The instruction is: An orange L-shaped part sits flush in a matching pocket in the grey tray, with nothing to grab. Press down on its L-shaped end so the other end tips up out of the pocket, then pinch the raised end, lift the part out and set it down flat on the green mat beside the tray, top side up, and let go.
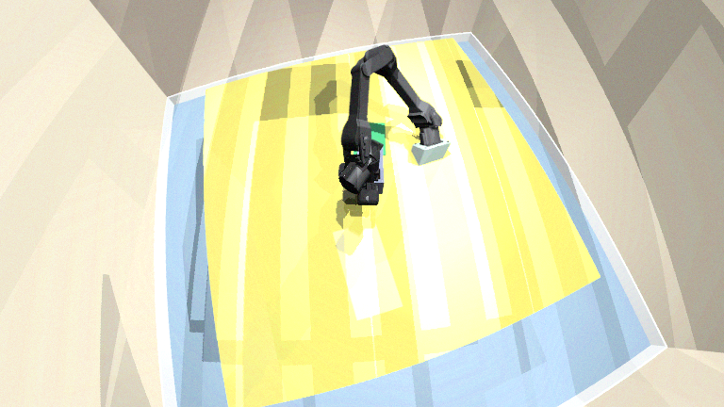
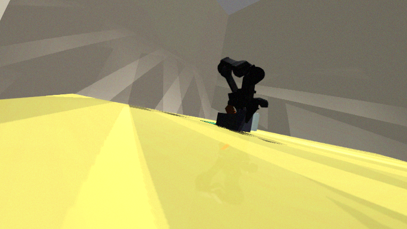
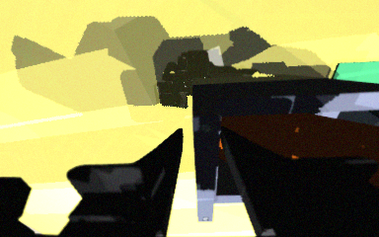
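The orange L-shaped part is 3 cm behind my gripper tip, 5 cm to the right of it and 1 cm above it. The rest, counted from my gripper tip: green mat (9 cm behind, 20 cm to the right, 5 cm below).
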